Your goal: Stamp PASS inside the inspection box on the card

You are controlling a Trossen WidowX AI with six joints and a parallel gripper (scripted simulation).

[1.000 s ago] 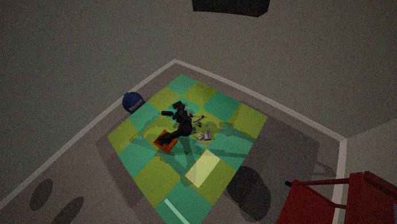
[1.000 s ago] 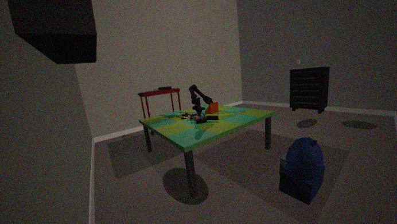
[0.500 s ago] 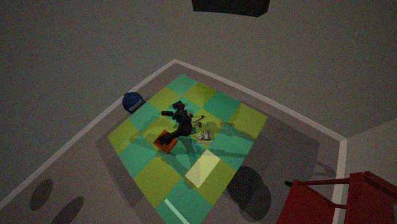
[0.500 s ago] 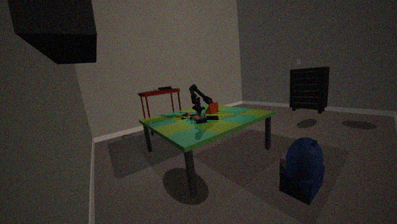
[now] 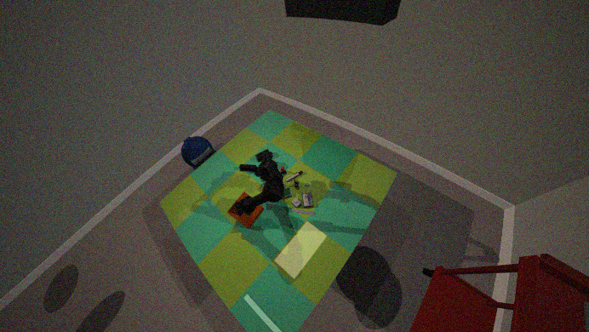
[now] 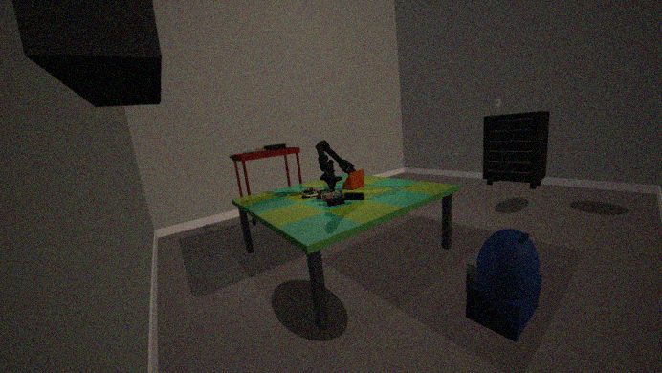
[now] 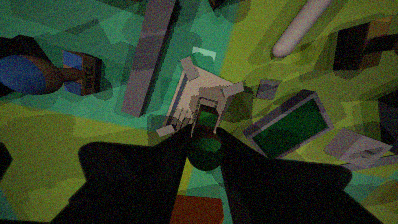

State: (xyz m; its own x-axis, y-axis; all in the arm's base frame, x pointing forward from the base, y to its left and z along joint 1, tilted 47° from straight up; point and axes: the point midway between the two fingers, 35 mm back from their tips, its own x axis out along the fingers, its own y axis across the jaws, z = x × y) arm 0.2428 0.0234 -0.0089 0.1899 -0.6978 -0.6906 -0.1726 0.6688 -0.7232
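My gripper tip is now 1 cm to the right of the white card and 4 cm above it. Round my gripper tip: blue-knobbed stamp 1 cm ahead, 14 cm to the left, 2 cm below; then brown block 12 cm ahead, 13 cm to the left, 2 cm below; then green stamp right at my gripper tip.
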